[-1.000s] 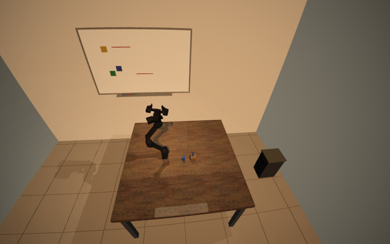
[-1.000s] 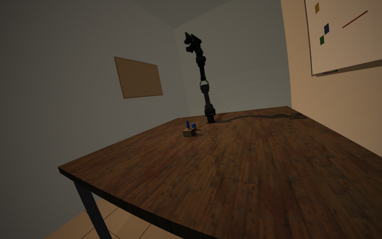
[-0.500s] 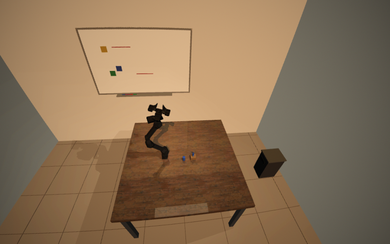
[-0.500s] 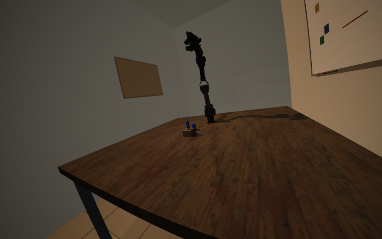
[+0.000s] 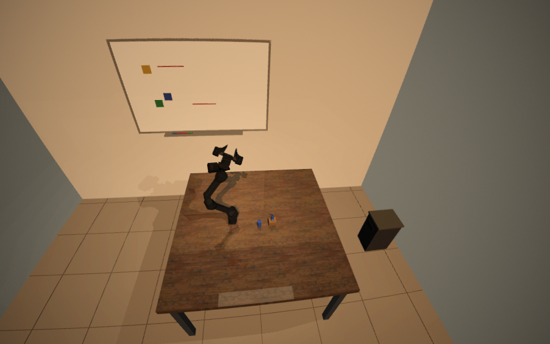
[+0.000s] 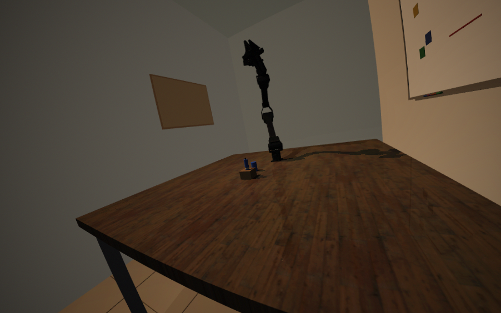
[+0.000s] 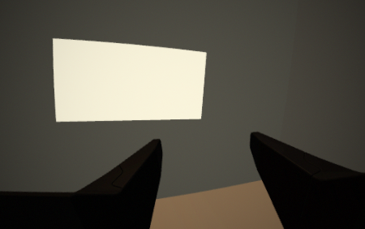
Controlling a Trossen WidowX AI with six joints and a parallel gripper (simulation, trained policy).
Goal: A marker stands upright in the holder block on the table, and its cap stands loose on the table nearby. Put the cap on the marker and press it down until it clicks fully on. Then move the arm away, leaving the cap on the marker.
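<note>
Right now the blue cap is 73 cm below my gripper tip, 17 cm ahead of it and 2 cm to the right of it. Also, from my gripper tip: tan holder block: 74 cm below, 27 cm ahead.
</note>
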